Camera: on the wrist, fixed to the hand. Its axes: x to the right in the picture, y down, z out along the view.
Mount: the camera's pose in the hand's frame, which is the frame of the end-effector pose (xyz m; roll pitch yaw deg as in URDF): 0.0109 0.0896 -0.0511 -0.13 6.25 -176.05
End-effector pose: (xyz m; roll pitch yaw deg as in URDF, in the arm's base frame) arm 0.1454 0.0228 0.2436 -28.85 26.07 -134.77
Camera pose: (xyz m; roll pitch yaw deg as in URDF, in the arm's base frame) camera 0.2039 0.0054 0.1598 25.64 -22.32 52.22
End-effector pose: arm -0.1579 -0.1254 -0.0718 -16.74 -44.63 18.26
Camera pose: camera -0.1229 -0.0390 -0.1173 22.63 49.19 -153.21
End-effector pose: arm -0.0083 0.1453 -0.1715 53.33 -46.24 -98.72
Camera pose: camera 0.0885 0.1530 -0.1350 -57.06 53.05 76.85
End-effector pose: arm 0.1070 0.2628 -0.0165 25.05 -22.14 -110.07
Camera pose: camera 0.1990 0.2151 -0.0201 -24.94 29.47 70.98
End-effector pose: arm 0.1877 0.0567 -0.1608 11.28 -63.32 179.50
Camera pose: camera 0.1528 -0.0409 -0.1657 -4.51 70.06 7.23
